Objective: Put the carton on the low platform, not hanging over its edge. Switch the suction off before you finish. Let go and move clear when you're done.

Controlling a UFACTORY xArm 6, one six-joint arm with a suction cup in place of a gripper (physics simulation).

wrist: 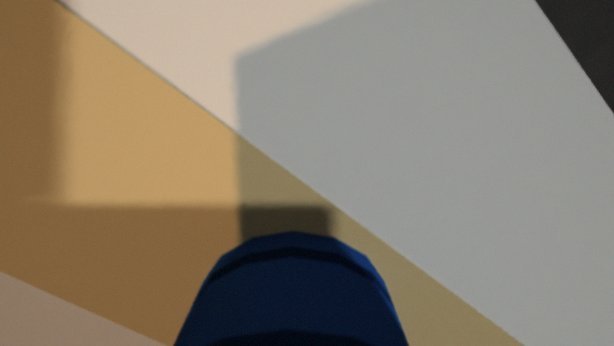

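Observation:
The carton [145,135] fills nearly all of the wrist view, very close to the camera. Its top is pale with a wide tan band running from upper left to lower right. My suction cup [292,241], dark blue, is at the bottom middle. Its bellows look squashed and its lip is against the carton's top, on the tan band, so it appears shut on the carton. The cup hides the contact spot and part of the top. The low platform does not show in this view.
A dark surface [592,37] shows past the carton's edge at the upper right. Broad shadows lie across the carton's top, on the pale right part and along the tan band at the left.

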